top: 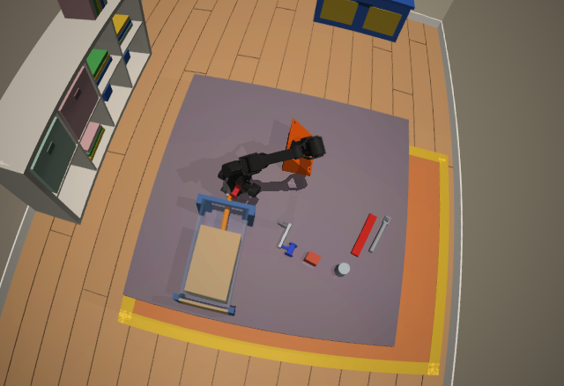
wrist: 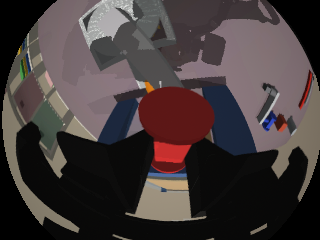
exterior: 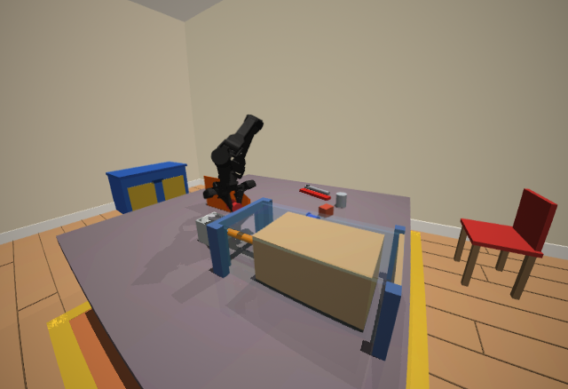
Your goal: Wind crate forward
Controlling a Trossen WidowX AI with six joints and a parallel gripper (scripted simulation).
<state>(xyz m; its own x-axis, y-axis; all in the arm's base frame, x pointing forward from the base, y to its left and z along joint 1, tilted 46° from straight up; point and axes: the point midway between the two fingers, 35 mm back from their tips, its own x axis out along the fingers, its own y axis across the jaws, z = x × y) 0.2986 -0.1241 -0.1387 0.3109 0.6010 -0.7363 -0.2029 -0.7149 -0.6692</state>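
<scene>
Right now my gripper tip is 50 mm past the winch handle, 30 mm above it and 10 mm to the left of it. The rest, counted from my gripper tip: blue frame: 50 mm ahead, 30 mm below, 20 mm to the right; then grey winch: 120 mm behind, 100 mm below, 50 mm to the right; then red grip: 10 mm behind.
</scene>
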